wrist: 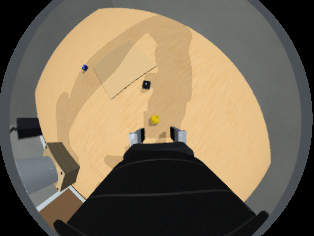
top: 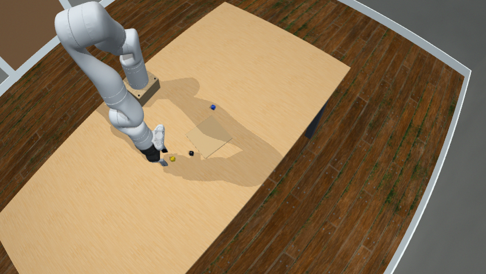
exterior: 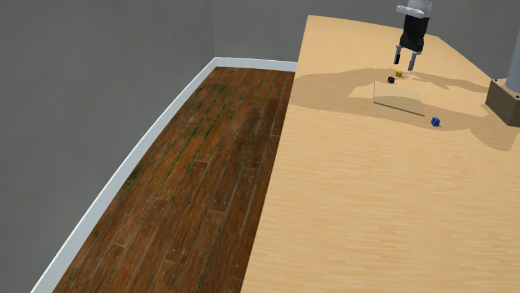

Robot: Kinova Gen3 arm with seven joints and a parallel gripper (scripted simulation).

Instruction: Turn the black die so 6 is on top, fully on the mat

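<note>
The yellow die lies 20 mm ahead of my hand, 20 mm to the left of it and 40 mm below it. Also, from my hand: black die 60 mm ahead, 90 mm to the left, 40 mm below; then blue die 20 mm behind, 300 mm to the left, 40 mm below; then tan mat 50 mm ahead, 190 mm to the left, 40 mm below.
</note>
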